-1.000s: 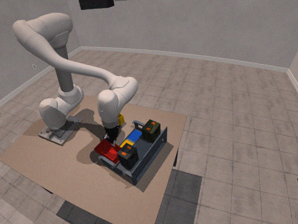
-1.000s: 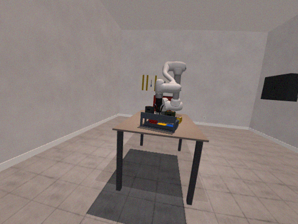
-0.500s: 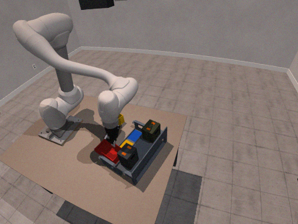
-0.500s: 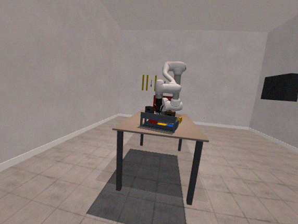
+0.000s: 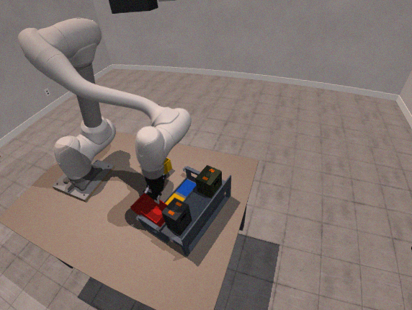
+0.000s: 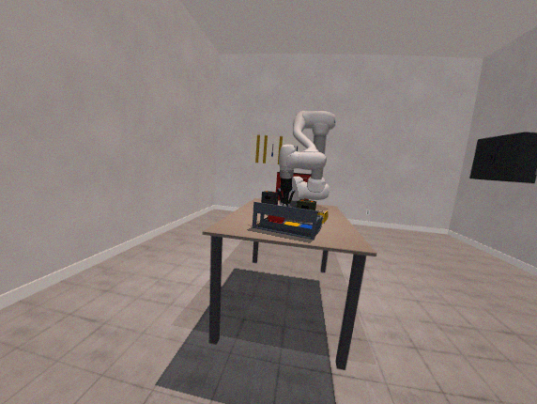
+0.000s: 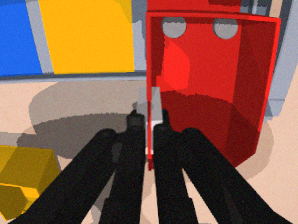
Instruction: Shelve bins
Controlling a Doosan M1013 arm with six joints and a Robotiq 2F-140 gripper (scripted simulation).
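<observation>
My gripper is now 2 cm past the red bin, 5 cm to the left of it and 4 cm above it. Also, from my hand: yellow bin 17 cm behind, 25 cm to the left, 6 cm below; then grey shelf 20 cm ahead, 2 cm to the left.
</observation>
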